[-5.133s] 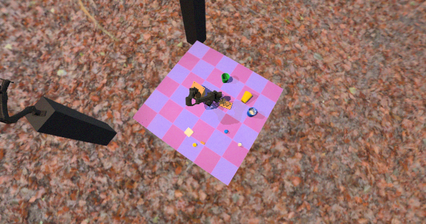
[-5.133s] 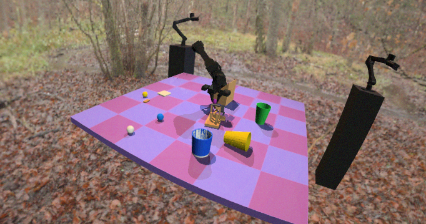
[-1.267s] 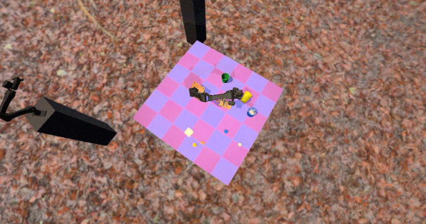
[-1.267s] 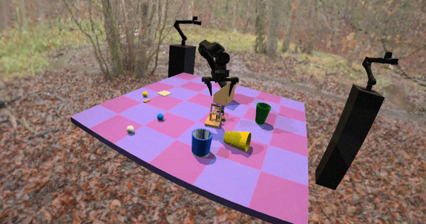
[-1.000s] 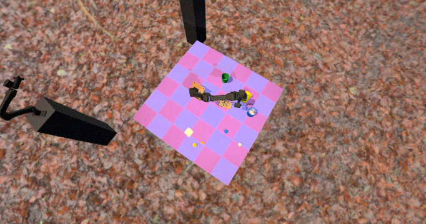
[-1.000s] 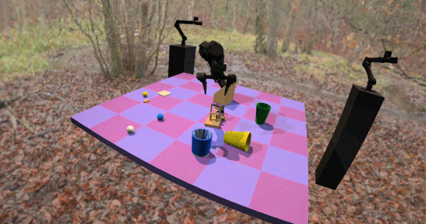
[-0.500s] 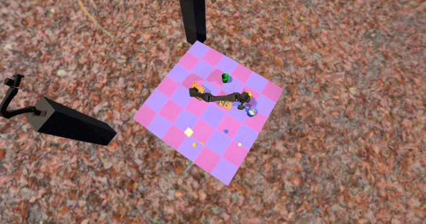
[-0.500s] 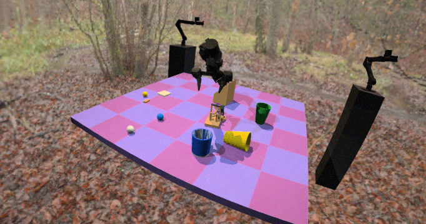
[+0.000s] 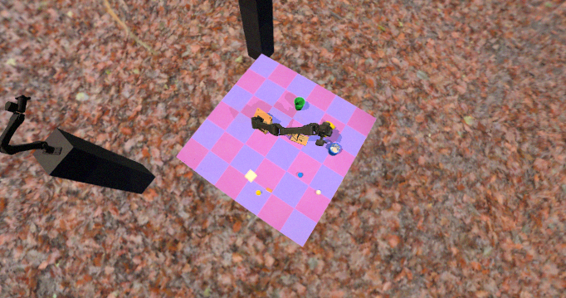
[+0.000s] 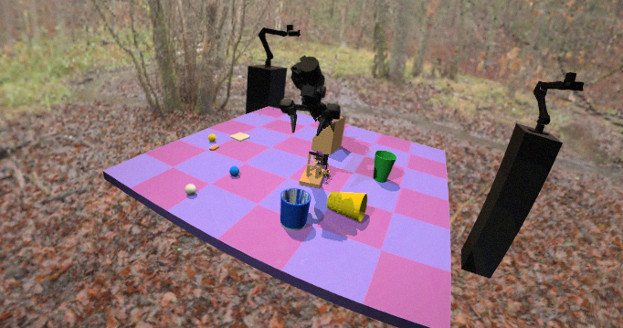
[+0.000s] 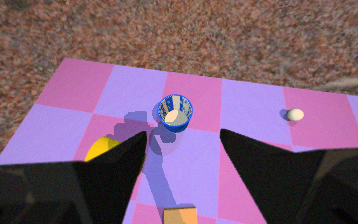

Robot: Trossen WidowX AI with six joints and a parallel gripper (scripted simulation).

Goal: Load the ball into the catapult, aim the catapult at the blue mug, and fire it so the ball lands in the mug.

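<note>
Now: the small ball 31 cm behind my gripper tip, 20 cm below it and 7 cm to the right of it. Also, from my gripper tip: blue mug: 23 cm below, 9 cm ahead, 3 cm to the left; blue ball: 30 cm to the right, 24 cm below, 3 cm behind; wooden catapult: 25 cm behind, 21 cm below, 4 cm to the right.
</note>
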